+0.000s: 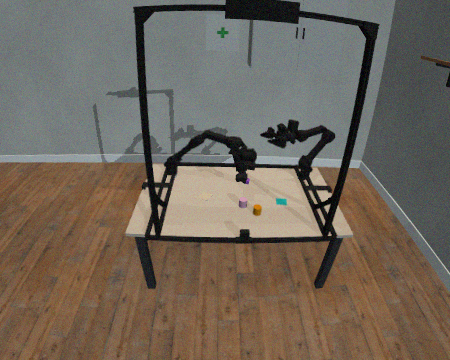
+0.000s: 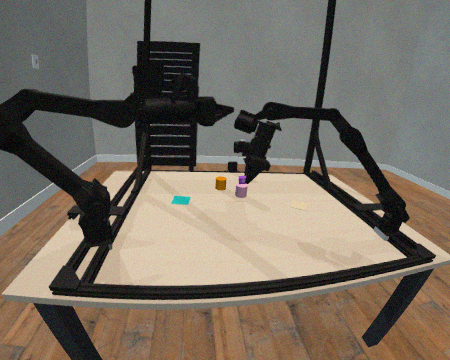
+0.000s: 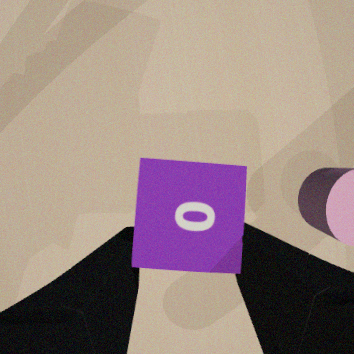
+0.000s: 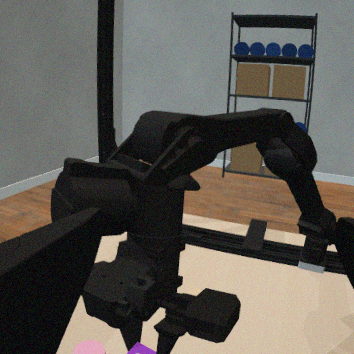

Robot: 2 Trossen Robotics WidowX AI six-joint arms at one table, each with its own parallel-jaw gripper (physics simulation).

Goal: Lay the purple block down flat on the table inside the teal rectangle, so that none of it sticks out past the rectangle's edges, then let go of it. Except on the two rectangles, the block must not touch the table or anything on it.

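Frame: origin at the left arm's base, x ahead, y left, z up, level; centimetres.
Seen in the pictures: left gripper, fingertip midpoint: [image 1: 244, 181] [image 2: 245, 182] [image 3: 183, 235]; right gripper, fingertip midpoint: [image 1: 263, 137] [image 2: 225, 108] [image 4: 222, 225]; left arm's base at its link origin: [image 1: 171, 172] [image 2: 387, 230] [image 4: 312, 257]; right arm's base at its link origin: [image 1: 304, 177] [image 2: 98, 238].
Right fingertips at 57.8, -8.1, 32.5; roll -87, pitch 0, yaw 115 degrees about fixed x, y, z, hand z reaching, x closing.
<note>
Offsets run from my right fingertips to a thing's top centre, as dx, dy, dz. "*": to the spot under its first point.
My left gripper [image 1: 243, 180] [image 2: 249, 179] [image 3: 183, 235] is shut on the purple block {-8.3, -9.8, -22.3} [image 1: 247, 181] [image 2: 242, 178] [image 3: 189, 215] [image 4: 140, 350]. It holds the block in the air above the middle of the table. The block's face bears a white "0". The teal rectangle {* +13.6, -13.2, -34.3} [image 1: 281, 201] [image 2: 181, 200] lies flat on the table, well off to the side of the held block. My right gripper [image 1: 263, 135] [image 2: 231, 108] is open and empty, high above the table.
A pink cylinder {-9.5, -19.8, -29.8} [image 1: 243, 202] [image 2: 241, 191] [image 3: 337, 205] [image 4: 88, 348] stands close below the held block. An orange cylinder {-1.4, -26.0, -29.9} [image 1: 257, 209] [image 2: 221, 183] stands between it and the teal rectangle. A cream rectangle {* -31.9, -13.4, -34.3} [image 1: 205, 196] [image 2: 299, 205] lies on the other side. A black frame [image 1: 141, 107] rings the table.
</note>
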